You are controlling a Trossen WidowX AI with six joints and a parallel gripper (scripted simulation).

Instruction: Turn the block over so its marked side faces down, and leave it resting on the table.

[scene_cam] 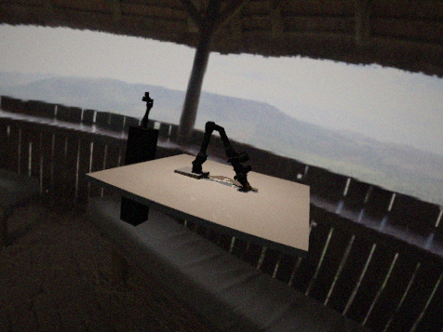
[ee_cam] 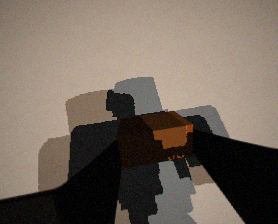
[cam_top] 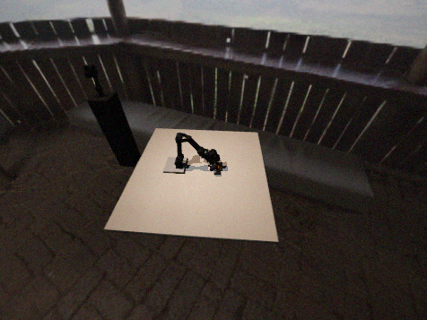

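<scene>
The orange block is 10 mm below my gripper tip.
</scene>
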